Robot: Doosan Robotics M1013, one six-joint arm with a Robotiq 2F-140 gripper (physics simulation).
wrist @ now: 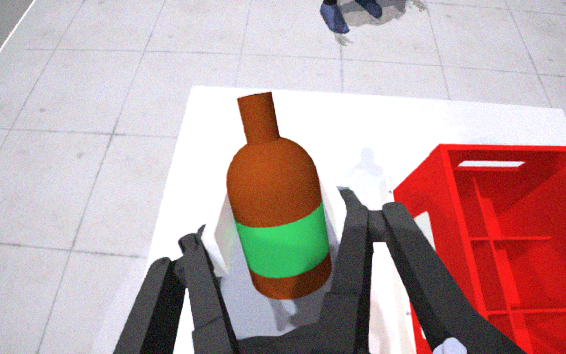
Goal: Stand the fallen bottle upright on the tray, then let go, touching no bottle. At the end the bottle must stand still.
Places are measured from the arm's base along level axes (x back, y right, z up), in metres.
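Pixels of known places: gripper, between the fingertips: (275, 194).
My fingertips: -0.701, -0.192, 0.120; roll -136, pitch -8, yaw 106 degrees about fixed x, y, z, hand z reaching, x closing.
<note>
For each thing: its middle in the pictures, then the offset to it from my fingertips, as dx, dy, dz. Level surfaces: height alone.
- brown bottle, middle of its body: (274, 191) +0.001, +0.000, +0.008
- red crate, middle of its body: (496, 274) +0.038, +0.281, -0.139
- white table, height of its surface: dz -0.227
A brown bottle (274, 182) with a green band is held between the pale finger pads of my gripper (275, 194). The gripper is shut on it, with one pad on each side of its body. In the wrist view its neck points to the top, leaning slightly left, and its base is toward the bottom. Its exact tilt cannot be told from this view. A grey surface shows below the base, between the fingers; whether it is the tray, and whether the base touches it, I cannot tell.
A red crate (446, 200) with inner dividers stands on the white table (320, 107) to the right of the gripper. A faint bottle-shaped shadow lies on the table between bottle and crate. Beyond the table's far and left edges is tiled floor (75, 190), with a person's feet (334, 17) at the top.
</note>
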